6 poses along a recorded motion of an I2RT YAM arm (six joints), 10 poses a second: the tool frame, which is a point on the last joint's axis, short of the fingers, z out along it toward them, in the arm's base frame.
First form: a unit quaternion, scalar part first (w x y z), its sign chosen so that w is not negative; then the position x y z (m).
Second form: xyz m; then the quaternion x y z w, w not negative. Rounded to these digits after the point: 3 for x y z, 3 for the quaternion.
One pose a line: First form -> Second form
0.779 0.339 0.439 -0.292 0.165 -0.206 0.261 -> 0.165 -0.206 0.261 0.339 0.439 -0.292 0.779
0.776 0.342 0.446 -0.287 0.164 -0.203 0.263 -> 0.164 -0.203 0.263 0.342 0.446 -0.287 0.776
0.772 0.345 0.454 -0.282 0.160 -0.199 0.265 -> 0.160 -0.199 0.265 0.345 0.454 -0.282 0.772
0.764 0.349 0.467 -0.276 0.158 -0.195 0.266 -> 0.158 -0.195 0.266 0.349 0.467 -0.276 0.764
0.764 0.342 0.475 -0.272 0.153 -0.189 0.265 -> 0.153 -0.189 0.265 0.342 0.475 -0.272 0.764
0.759 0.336 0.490 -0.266 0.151 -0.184 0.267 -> 0.151 -0.184 0.267 0.336 0.490 -0.266 0.759
